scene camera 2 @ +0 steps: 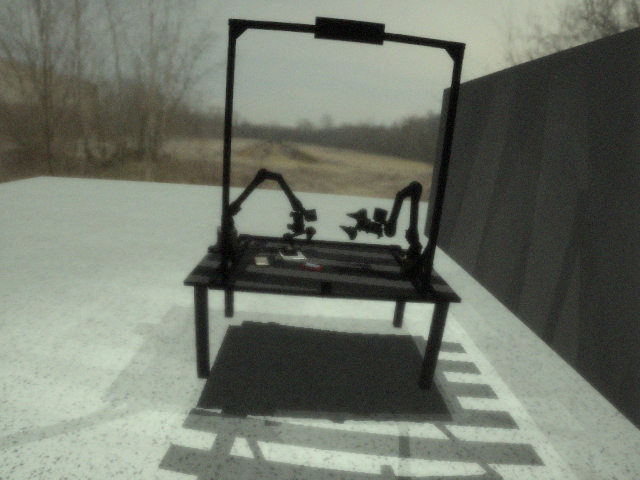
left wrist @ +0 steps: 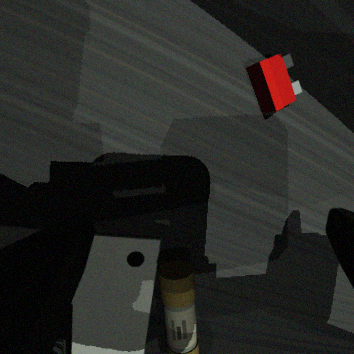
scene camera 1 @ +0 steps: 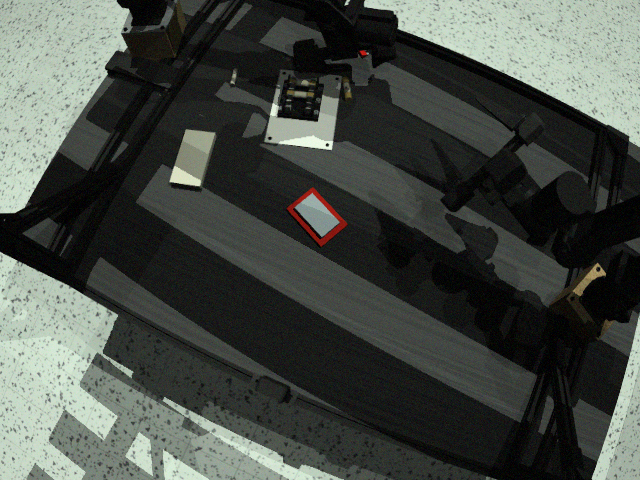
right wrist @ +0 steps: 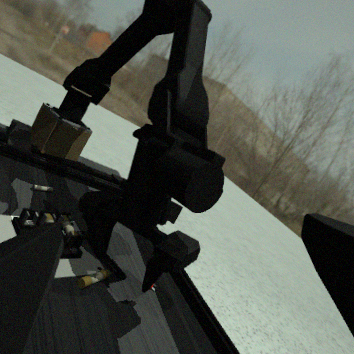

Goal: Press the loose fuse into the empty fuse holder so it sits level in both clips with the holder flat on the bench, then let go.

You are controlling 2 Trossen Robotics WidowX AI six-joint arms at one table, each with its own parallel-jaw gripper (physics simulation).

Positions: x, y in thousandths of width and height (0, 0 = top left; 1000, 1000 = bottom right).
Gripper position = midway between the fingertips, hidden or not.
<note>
My right gripper (scene camera 1: 709, 247) is open, holding nothing. A cream block (scene camera 1: 301, 336) and a red-framed card (scene camera 1: 487, 441) rest on the table. Further things: my left gripper (scene camera 1: 548, 145).
My left gripper shows as well in the left wrist view (left wrist: 595, 629) and in the right wrist view (right wrist: 343, 775). My right gripper is seen too in the right wrist view (right wrist: 518, 651). The left wrist view does not show the red-framed card: it is out of frame. The right wrist view does not show the red-framed card: it is out of frame.
</note>
